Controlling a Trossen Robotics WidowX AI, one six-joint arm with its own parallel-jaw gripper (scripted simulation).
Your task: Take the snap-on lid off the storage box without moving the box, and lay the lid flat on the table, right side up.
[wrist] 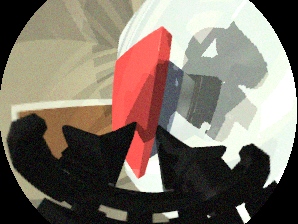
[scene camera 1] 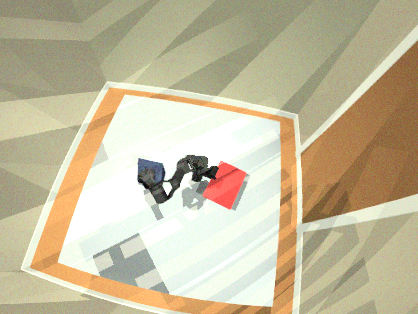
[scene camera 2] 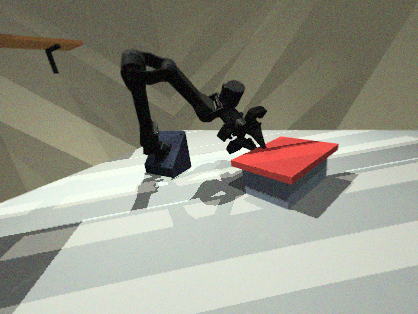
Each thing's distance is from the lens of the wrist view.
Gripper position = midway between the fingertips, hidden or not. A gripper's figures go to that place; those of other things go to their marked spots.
gripper (wrist: 146,126): 10 cm
lid (wrist: 139,78): 10 cm
grey-blue storage box (wrist: 173,82): 14 cm
The marked spots on the grey-blue storage box and the lid are 7 cm apart.
